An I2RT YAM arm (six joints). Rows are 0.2 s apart.
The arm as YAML. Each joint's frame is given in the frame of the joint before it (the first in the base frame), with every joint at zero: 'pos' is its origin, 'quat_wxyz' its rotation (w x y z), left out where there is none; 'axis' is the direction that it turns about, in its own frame. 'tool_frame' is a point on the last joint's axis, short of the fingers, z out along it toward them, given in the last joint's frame.
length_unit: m
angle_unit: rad
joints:
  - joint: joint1
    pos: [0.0, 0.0, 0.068]
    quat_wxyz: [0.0, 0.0, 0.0, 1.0]
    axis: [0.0, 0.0, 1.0]
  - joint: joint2
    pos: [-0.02, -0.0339, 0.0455]
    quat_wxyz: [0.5, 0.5, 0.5, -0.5]
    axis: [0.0, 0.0, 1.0]
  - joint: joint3
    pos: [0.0, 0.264, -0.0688]
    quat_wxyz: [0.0, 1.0, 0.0, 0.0]
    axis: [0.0, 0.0, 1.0]
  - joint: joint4
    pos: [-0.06, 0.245, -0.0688]
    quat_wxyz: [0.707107, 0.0, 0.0, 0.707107]
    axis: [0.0, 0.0, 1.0]
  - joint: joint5
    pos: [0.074, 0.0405, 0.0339]
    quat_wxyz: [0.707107, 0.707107, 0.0, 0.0]
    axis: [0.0, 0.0, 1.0]
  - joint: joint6
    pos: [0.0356, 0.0, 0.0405]
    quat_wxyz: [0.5, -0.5, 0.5, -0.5]
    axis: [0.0, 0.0, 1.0]
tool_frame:
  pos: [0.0, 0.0, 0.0]
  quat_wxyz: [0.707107, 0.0, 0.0, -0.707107]
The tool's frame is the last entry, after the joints.
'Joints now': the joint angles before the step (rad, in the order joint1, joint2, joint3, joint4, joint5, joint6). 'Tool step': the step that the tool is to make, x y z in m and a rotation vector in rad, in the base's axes. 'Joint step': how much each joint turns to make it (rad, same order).
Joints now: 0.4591 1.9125 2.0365 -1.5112 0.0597 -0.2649
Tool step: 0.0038 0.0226 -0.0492 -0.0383 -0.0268 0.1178
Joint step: 0.0523 -0.0032 -0.2079 0.2162 0.0332 -0.0733
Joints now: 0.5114 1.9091 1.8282 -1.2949 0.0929 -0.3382
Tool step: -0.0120 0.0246 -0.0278 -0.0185 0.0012 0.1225
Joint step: 0.0724 0.0002 -0.1103 0.1048 0.0053 -0.0523
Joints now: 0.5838 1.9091 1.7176 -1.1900 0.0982 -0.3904
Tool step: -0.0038 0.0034 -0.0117 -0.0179 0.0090 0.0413
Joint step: 0.0135 -0.0002 -0.0456 0.0309 0.0047 -0.0293
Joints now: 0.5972 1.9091 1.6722 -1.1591 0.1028 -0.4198
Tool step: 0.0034 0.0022 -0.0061 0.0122 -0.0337 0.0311
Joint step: 0.0000 0.0001 -0.0272 0.0655 0.0027 -0.0324
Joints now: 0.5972 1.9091 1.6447 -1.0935 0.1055 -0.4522
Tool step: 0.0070 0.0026 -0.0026 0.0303 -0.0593 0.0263
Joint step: -0.0045 0.0002 -0.0174 0.0871 0.0003 -0.0321
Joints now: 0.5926 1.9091 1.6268 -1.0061 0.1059 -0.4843
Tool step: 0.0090 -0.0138 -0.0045 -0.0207 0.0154 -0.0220
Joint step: -0.0419 0.0109 -0.0006 -0.0103 0.0034 -0.0217
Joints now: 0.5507 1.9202 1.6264 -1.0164 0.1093 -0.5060
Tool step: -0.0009 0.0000 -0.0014 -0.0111 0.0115 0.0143
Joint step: 0.0012 0.0031 0.0002 -0.0112 0.0000 -0.0136
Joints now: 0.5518 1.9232 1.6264 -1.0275 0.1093 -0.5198
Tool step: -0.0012 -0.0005 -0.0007 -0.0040 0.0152 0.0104
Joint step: -0.0001 0.0009 0.0000 -0.0132 -0.0069 -0.0092
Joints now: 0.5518 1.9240 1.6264 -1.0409 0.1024 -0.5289
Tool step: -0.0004 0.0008 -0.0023 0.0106 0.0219 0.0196
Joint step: 0.0001 0.0057 0.0001 -0.0062 -0.0244 -0.0145
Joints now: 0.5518 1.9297 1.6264 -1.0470 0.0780 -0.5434
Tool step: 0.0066 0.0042 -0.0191 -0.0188 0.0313 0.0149
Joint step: 0.0000 0.0523 0.0000 0.0169 -0.0034 -0.0146
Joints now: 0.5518 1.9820 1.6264 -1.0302 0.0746 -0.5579
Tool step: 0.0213 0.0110 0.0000 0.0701 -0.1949 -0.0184
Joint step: -0.0004 0.0140 -0.0056 0.2218 0.0457 0.0053
